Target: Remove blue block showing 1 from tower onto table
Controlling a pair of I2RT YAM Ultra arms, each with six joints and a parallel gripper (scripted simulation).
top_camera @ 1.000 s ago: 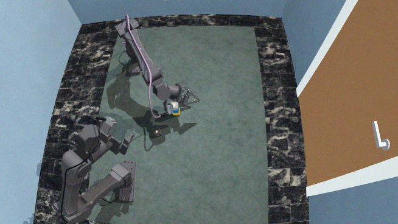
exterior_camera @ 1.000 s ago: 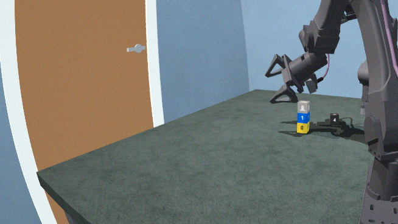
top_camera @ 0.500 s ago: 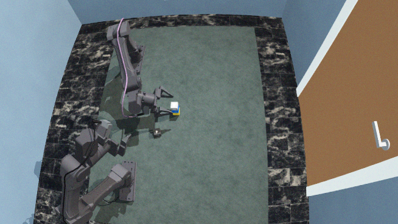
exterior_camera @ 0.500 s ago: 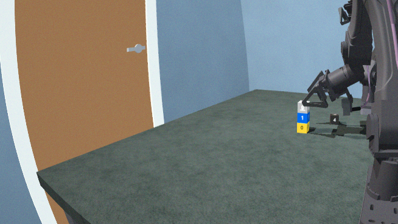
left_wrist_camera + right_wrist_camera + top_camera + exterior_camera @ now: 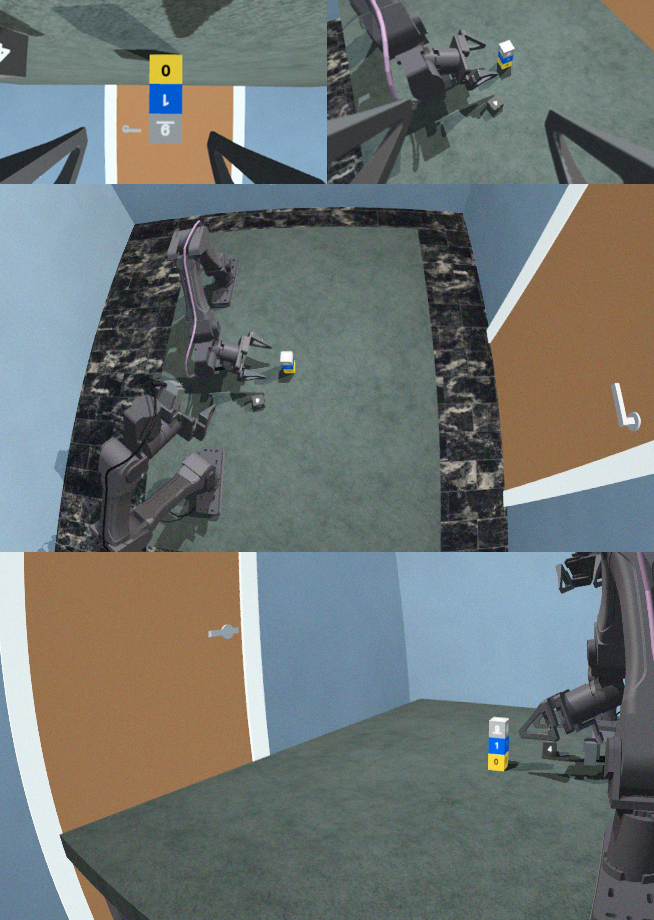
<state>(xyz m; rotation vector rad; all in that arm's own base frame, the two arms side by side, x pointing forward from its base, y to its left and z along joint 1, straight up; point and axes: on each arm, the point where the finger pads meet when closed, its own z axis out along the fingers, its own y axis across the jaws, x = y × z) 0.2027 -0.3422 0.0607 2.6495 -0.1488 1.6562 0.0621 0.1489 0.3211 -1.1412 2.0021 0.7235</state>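
The white block is 60 mm ahead of my left hand and 10 mm to the left of it. From my left hand the other things lie so: yellow block marked 0 (60 mm ahead, 10 mm to the left, 60 mm below); then blue block showing 1 (60 mm ahead, 10 mm to the left, 30 mm below); then small dark block showing 4 (30 mm behind, 100 mm to the right, 60 mm below).
Now: right hand 170 mm short of the blue block showing 1, 210 mm to the right of it and 300 mm above it. Round my right hand: yellow block marked 0: 170 mm ahead, 210 mm to the left, 330 mm below; white block: 170 mm ahead, 210 mm to the left, 270 mm below; small dark block showing 4: 70 mm ahead, 100 mm to the left, 330 mm below.
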